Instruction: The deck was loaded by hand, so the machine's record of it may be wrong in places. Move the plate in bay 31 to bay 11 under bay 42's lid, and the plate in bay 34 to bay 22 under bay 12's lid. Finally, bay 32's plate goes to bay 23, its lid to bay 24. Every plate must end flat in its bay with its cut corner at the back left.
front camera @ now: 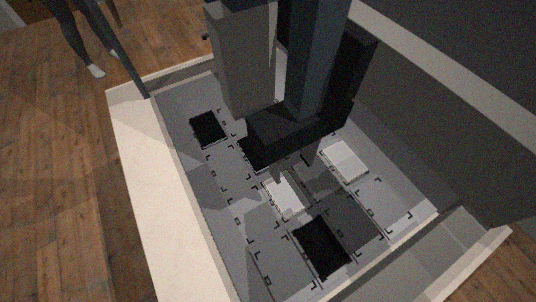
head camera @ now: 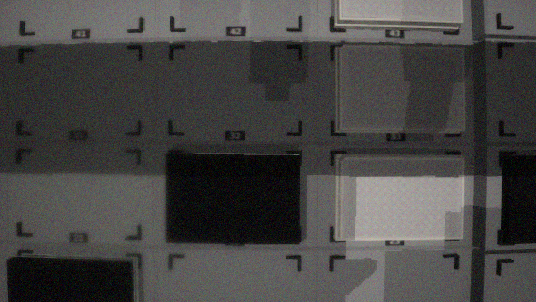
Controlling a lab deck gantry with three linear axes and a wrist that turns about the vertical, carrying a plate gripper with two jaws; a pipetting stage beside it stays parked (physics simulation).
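Places are measured from the robot's base along level axes (x ahead, y left, z up), in centimetres.
Pixels of known places: gripper, fingertip midpoint: (front camera: 290,168); robot's base at its link origin: (front camera: 189,122).
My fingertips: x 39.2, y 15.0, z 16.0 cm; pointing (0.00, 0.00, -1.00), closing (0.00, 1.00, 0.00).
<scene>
Ahead of a thing's pixels: the offset from my fingertips to its top centre.
My gripper (front camera: 293,167) hangs above the deck near bays 22, 23 and 33, its two jaws apart with no plate seen between them; it does not show in the head view. A pale plate @(dx +0.0, dy +0.0, dz -14.6 cm) (front camera: 285,196) (head camera: 405,207) sits in bay 23. A black plate @(dx -16.4, dy +0.0, dz -14.3 cm) (front camera: 252,152) (head camera: 233,197) lies in bay 22, partly behind the gripper in the front view. Another black plate @(dx -32.8, dy -10.7, dz -14.3 cm) (front camera: 207,129) (head camera: 70,281) is in bay 11. A black piece @(dx +16.3, dy +0.0, dz -13.8 cm) (front camera: 322,247) (head camera: 519,197) is in bay 24. Bays 31, 32 and 34 show no plate. Cut corners are too unclear to tell.
A pale plate @(dx +0.0, dy +10.7, dz -14.6 cm) (front camera: 320,182) (head camera: 395,90) stands in shadow in bay 33. A pale plate @(dx +0.0, dy +21.4, dz -14.6 cm) (front camera: 345,159) (head camera: 400,11) with a layered front edge is in bay 43. The grey pipetting stage (front camera: 245,60) stands beside the gripper's column. Pale walls (front camera: 135,175) border the deck.
</scene>
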